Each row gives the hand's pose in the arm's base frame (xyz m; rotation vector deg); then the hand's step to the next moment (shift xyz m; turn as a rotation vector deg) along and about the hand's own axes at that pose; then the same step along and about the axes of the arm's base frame.
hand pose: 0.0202 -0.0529 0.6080 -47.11 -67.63 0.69
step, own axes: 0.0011 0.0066 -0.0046 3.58 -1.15 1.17
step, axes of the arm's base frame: 0.0068 0.0026 -0.0035 0.07 1.32 3.71
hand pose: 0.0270 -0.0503 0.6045 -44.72 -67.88 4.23
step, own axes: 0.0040 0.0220 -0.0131 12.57 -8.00 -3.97
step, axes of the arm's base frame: 0.0202 0.0114 -0.0116 5.77 -2.39 14.10
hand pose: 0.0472 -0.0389 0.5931 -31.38 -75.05 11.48
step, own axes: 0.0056 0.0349 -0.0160 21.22 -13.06 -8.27
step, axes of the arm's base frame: 0.0224 0.0281 -0.0147 11.31 -4.08 23.34
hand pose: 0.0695 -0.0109 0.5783 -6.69 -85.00 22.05
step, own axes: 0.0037 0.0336 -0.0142 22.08 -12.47 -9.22
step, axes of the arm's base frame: 0.0081 0.0348 -0.0082 12.17 -3.10 23.88
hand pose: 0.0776 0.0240 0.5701 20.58 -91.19 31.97
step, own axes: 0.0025 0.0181 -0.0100 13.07 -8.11 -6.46
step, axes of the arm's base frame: -0.0017 0.0208 0.0003 8.44 -1.89 14.27
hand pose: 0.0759 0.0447 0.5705 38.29 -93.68 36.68
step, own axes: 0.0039 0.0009 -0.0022 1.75 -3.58 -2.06
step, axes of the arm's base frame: 0.0003 0.0019 0.0041 3.75 -1.09 2.21
